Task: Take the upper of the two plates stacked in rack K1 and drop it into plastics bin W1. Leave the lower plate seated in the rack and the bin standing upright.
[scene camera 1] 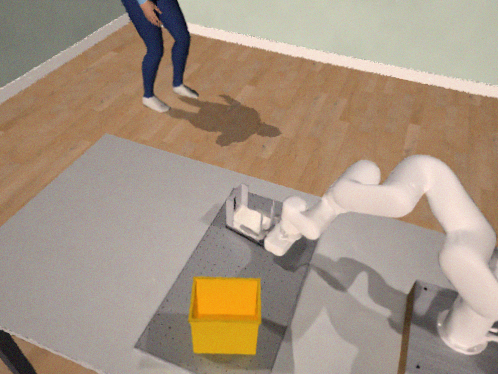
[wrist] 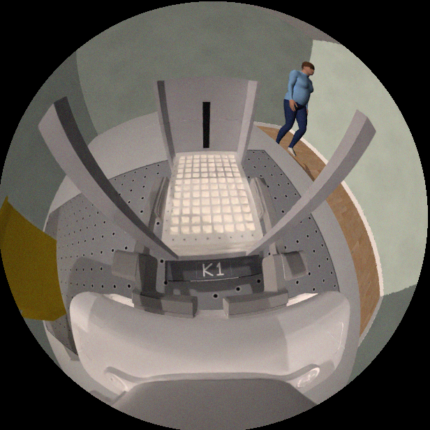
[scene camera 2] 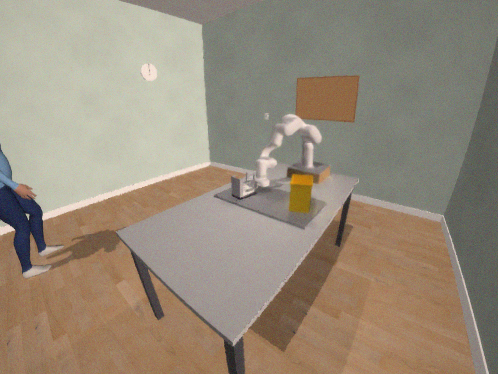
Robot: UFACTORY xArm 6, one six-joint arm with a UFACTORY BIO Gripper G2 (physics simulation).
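Seen in the pictures: hand, tool point: [scene camera 1: 254, 220] [scene camera 2: 245, 188]; arm's base, link origin: [scene camera 1: 460, 331] [scene camera 2: 306, 166].
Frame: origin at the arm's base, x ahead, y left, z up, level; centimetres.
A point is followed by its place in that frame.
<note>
Rack K1 [scene camera 1: 243, 194] @(x 69.6, y -32.6, z 1.5 cm) [scene camera 2: 236, 186] @(x 72.4, y -27.8, z 0.4 cm) [wrist: 184, 107] is grey, with a slotted back wall and upright posts. The pale upper plate [scene camera 1: 249, 217] @(x 65.9, y -27.6, z -4.0 cm) [wrist: 211, 200] lies level inside it, its grid of wells facing up. The lower plate is mostly hidden beneath it and hard to tell apart. My gripper [scene camera 1: 254, 226] @(x 63.9, y -26.2, z -3.7 cm) [wrist: 209, 194] reaches in low from the arm's side; its fingers lie along both long sides of the upper plate and are shut on it. I see no clear gap under that plate. Plastics bin W1 [scene camera 1: 225, 337] @(x 60.6, y 19.5, z 0.8 cm) [scene camera 2: 300, 199] @(x 70.4, y 16.1, z 0.0 cm) [wrist: 30, 275] is yellow, open-topped and upright.
The rack's two front posts [wrist: 92, 170] [wrist: 320, 180] rise close to the gripper on either side. Rack and bin stand on a dark perforated board [scene camera 1: 220, 260] @(x 71.2, y -10.1, z -8.4 cm) [scene camera 2: 270, 204] @(x 70.1, y -3.3, z -8.2 cm) [wrist: 100, 250]. A person [scene camera 1: 152, 45] [scene camera 2: 20, 220] [wrist: 299, 95] stands on the floor beyond the table.
</note>
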